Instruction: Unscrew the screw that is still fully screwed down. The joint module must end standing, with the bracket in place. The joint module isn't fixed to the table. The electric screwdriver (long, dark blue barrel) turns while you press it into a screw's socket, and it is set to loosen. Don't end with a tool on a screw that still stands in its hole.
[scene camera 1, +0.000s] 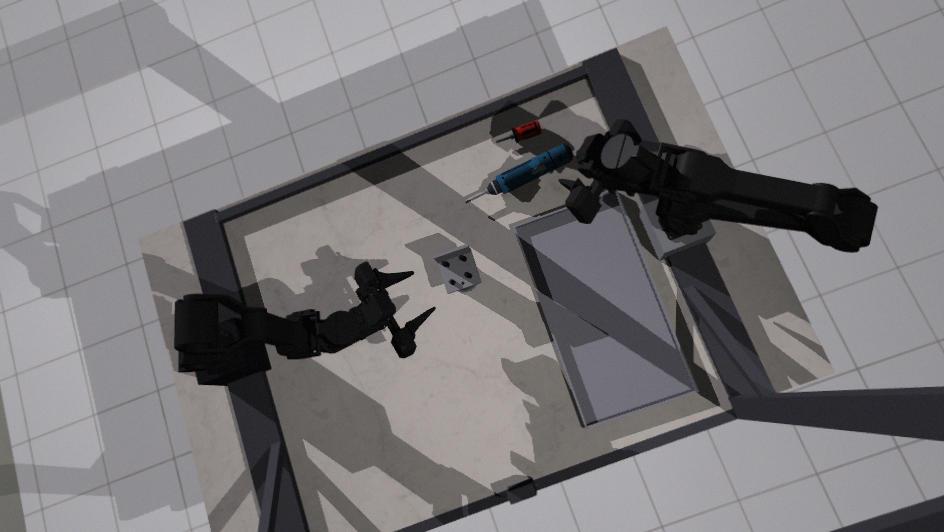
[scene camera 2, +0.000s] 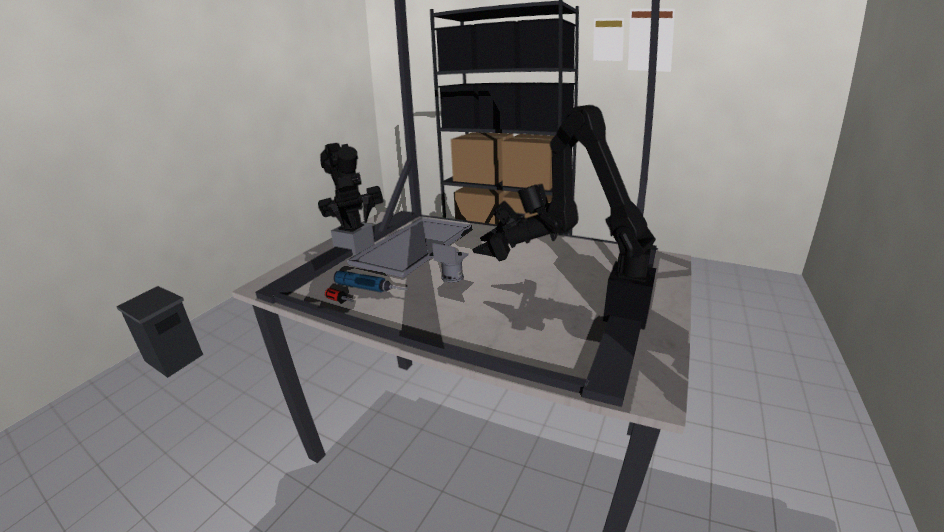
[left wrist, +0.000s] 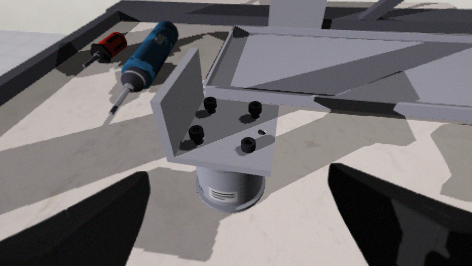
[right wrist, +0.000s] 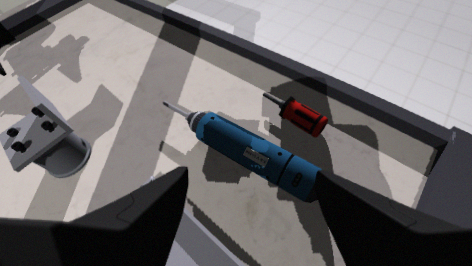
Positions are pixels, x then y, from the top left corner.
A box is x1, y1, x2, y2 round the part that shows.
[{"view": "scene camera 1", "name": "left gripper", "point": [424, 290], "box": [348, 261, 435, 357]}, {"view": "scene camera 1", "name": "right gripper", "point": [568, 167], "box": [558, 119, 641, 223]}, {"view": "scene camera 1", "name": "blue electric screwdriver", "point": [538, 166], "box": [465, 144, 572, 202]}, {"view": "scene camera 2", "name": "left gripper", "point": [476, 245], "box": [472, 201, 532, 260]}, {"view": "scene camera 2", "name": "right gripper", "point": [354, 225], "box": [318, 173, 383, 227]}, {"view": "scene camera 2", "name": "blue electric screwdriver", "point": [350, 279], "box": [334, 270, 407, 291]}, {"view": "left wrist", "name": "left gripper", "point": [239, 176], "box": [0, 163, 471, 265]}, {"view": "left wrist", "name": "blue electric screwdriver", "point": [141, 69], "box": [108, 21, 178, 114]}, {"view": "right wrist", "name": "right gripper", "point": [252, 177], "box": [0, 166, 471, 265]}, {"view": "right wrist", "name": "blue electric screwdriver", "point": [293, 174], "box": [163, 101, 321, 202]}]
